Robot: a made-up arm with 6 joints.
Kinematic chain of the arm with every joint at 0, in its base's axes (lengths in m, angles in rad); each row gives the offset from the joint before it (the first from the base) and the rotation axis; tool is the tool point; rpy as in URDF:
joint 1: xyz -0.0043 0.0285 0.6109 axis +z
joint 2: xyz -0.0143 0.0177 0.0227 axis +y
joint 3: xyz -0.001 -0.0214 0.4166 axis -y
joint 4: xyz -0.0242 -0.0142 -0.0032 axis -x
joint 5: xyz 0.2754 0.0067 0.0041 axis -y
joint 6: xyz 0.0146 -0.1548 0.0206 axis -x
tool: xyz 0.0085 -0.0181 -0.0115 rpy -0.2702 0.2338 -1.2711
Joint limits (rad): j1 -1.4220..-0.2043 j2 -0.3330..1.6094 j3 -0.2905..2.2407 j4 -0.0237..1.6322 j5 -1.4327..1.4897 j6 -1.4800..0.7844
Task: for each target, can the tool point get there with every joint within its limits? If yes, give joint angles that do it. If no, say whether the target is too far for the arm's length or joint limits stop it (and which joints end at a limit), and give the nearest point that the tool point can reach.
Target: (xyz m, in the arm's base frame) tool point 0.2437 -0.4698 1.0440
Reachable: yes | joints -0.9622 1.1463 1.6175 1.1347 -0.2503 -1.1267
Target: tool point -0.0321 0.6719 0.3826
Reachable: no: joint limits stop it (at a limit: joint 1, joint 2, joint 3, joint 5, joint 6) | nearest point -0.0684 0.4573 1.0085 | short by 0.663 m
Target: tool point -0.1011 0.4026 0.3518
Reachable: no: joint limits stop it (at a limit: joint 2, joint 3, joint 5, joint 6) | nearest point -0.1131 0.4491 1.0077 | short by 0.658 m
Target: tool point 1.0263 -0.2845 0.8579
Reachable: no: too far | nearest point 0.6823 -0.1800 0.7840 | short by 0.367 m
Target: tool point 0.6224 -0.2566 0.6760
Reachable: yes | joints -0.3093 1.3010 0.6127 1.0747 0.2983 -0.8549
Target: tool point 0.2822 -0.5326 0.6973
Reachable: yes | joints -0.9055 1.1197 0.2828 0.6787 1.1452 -0.7935
